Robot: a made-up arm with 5 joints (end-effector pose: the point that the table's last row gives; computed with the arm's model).
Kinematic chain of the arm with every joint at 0, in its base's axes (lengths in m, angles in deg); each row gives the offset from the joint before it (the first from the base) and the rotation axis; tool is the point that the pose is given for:
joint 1: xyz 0 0 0.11 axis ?
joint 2: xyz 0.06 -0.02 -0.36 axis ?
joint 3: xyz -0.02 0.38 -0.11 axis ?
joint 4: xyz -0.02 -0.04 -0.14 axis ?
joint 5: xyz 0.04 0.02 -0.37 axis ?
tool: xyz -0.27 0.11 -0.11
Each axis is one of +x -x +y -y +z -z.
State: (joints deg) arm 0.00 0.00 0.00 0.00 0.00
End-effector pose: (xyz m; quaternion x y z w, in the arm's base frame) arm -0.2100 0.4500 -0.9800 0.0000 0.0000 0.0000 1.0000
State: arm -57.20 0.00 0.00 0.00 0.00
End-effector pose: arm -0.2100 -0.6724 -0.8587 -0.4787 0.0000 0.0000 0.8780
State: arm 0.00 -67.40 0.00 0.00 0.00
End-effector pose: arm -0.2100 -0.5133 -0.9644 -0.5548 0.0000 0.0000 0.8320
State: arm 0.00 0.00 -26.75 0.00 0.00
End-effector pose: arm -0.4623 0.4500 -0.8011 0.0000 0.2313 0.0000 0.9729
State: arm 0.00 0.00 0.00 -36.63 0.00
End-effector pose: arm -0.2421 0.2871 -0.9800 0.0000 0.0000 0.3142 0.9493
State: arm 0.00 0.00 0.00 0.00 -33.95
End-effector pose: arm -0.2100 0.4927 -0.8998 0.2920 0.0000 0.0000 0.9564
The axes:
joint 1: +x
joint 2: +x
joint 3: -y
joint 4: -z
joint 5: -x

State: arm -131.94 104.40 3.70 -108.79 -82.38
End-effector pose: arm -0.0149 -0.4321 -0.1396 0.2447 0.6545 0.4820 0.5286
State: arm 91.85 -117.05 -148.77 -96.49 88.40
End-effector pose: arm -0.3620 0.6298 0.3892 0.2434 0.4411 0.5071 0.6993
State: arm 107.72 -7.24 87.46 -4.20 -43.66
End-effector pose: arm 0.5415 0.6465 0.7622 0.6793 -0.6202 -0.3054 0.2464
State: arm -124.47 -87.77 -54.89 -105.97 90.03
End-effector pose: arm -0.3925 -0.1014 0.8914 0.5802 -0.7545 -0.0995 0.2902
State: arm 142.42 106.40 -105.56 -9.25 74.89
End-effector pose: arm -0.5175 0.4187 0.0480 -0.6055 0.7694 -0.2008 0.0322
